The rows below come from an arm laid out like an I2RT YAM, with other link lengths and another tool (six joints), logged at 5 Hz.
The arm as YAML. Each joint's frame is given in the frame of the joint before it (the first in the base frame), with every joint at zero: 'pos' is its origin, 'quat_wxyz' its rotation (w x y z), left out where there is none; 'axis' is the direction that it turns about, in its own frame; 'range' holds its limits. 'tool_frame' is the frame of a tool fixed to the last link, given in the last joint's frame.
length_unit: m
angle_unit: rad
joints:
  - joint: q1
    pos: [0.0, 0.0, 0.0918]
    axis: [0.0, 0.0, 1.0]
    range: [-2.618, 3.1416]
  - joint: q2
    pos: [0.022, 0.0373, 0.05]
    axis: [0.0, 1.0, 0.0]
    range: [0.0, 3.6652]
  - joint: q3
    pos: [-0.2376, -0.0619, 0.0]
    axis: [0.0, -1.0, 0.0]
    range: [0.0, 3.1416]
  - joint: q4
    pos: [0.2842, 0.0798, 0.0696]
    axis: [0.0, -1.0, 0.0]
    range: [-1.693, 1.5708]
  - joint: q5
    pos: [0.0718, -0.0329, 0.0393]
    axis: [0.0, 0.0, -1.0]
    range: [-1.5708, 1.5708]
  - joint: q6
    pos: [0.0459, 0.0, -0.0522]
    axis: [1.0, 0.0, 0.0]
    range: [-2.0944, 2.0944]
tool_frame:
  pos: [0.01, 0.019, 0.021]
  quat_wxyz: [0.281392, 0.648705, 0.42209, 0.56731]
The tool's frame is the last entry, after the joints.
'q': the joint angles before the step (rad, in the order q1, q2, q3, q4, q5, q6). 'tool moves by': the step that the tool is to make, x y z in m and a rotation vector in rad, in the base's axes. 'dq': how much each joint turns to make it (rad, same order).
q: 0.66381, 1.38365, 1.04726, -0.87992, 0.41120, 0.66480
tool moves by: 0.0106, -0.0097, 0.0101, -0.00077, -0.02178, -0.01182
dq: -0.04621, -0.00791, 0.02278, 0.00245, 0.00024, -0.04036
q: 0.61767, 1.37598, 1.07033, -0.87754, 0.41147, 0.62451
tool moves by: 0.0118, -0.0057, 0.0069, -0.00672, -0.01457, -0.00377
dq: -0.03732, 0.01480, 0.03265, 0.00621, -0.00037, -0.03956
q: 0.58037, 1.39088, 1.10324, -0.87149, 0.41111, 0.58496
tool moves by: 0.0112, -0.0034, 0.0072, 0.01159, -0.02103, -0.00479
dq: -0.02945, 0.01538, 0.03178, 0.01749, -0.00890, -0.02509
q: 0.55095, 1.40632, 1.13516, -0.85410, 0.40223, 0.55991
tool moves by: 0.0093, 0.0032, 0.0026, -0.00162, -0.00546, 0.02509
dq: -0.01055, 0.03206, 0.03500, 0.01507, -0.01186, -0.03672
